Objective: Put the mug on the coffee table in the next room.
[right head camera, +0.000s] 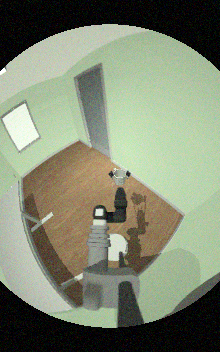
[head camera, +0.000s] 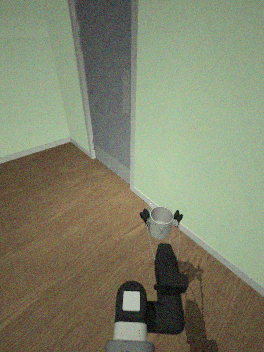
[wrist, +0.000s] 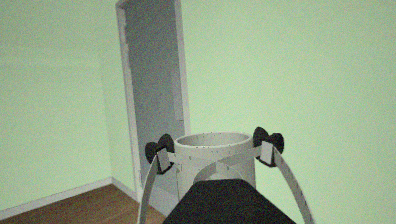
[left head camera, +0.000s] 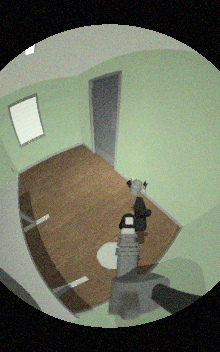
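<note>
The mug [head camera: 160, 224] [left head camera: 135, 186] [right head camera: 119, 176] [wrist: 215, 160] is light grey with small dark specks, upright, its opening facing up. My gripper [head camera: 161, 217] [left head camera: 137, 184] [right head camera: 120, 174] [wrist: 212, 143] is shut on the mug, one dark fingertip pad on each side of its upper part, and holds it above the floor beside the right-hand wall. The lower part of the mug is hidden behind the gripper body in the wrist view. The coffee table does not show in these views.
A grey doorway [head camera: 107, 85] [left head camera: 105, 115] [right head camera: 92, 107] [wrist: 155, 75] stands ahead and a little left, between green walls. A long grey table [left head camera: 11, 220] [right head camera: 11, 225] lies along the left, its white feet on the wooden floor. A bright window [left head camera: 27, 120] [right head camera: 21, 126] is on the far left wall.
</note>
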